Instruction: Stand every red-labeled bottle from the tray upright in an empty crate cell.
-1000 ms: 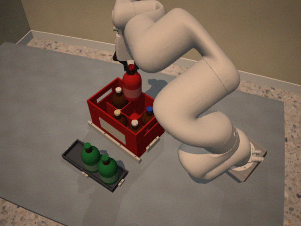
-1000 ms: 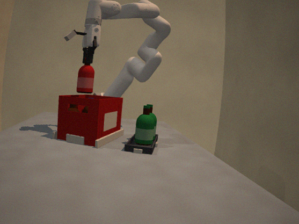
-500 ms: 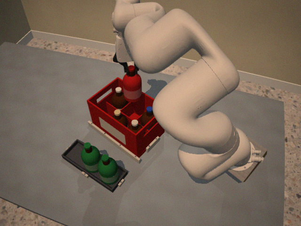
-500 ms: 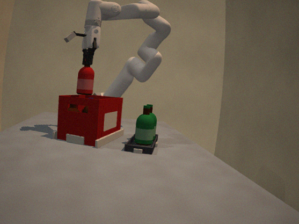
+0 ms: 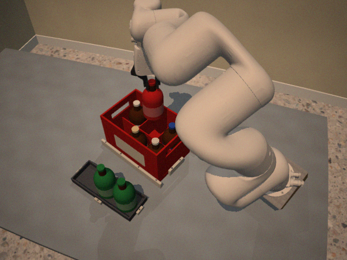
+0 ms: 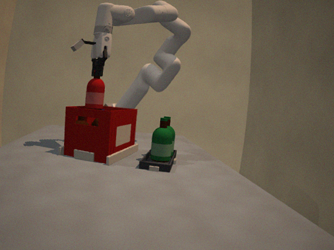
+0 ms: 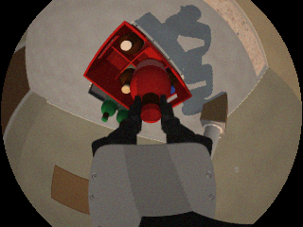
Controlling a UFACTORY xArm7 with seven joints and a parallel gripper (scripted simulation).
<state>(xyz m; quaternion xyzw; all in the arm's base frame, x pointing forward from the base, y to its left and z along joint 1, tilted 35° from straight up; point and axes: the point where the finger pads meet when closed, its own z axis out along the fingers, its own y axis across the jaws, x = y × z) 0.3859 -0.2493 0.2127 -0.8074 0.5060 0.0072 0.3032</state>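
Now: hand 70 mm above the red-labeled bottle. Round my hand: tray: 80 mm ahead, 270 mm to the left, 300 mm below; crate: 20 mm ahead, 40 mm to the left, 230 mm below.
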